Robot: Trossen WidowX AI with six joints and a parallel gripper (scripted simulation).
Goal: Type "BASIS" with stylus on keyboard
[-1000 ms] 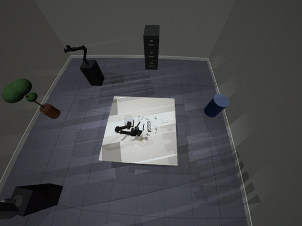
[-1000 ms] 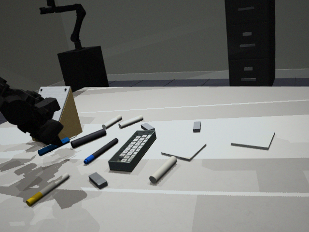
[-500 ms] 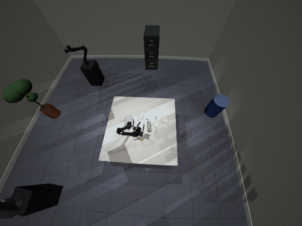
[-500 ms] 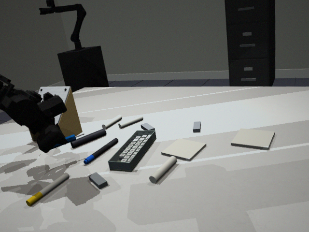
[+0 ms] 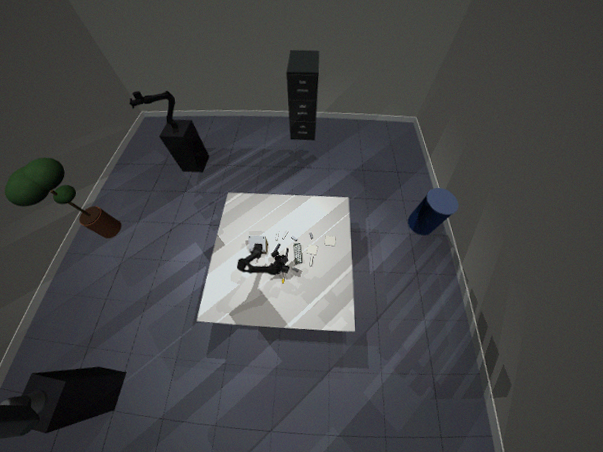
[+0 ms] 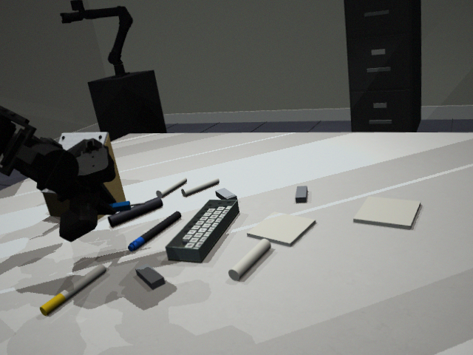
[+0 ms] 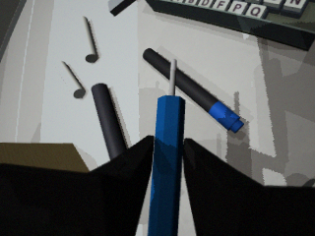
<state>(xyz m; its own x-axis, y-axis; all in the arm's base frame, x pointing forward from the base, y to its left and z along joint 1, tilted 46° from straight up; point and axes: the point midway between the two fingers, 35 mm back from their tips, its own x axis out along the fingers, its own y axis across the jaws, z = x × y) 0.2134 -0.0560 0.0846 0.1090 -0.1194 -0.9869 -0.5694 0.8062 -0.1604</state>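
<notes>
The blue stylus lies 1 cm ahead of my gripper tip and 1 cm to the left of it. From my gripper tip the other things lie so: blue-tipped pen: 3 cm ahead, 3 cm to the left, 7 cm below; then yellow-tipped pen: 3 cm ahead, 16 cm to the right, 7 cm below; then dark cylinder: 7 cm behind, 10 cm to the left, 7 cm below.
</notes>
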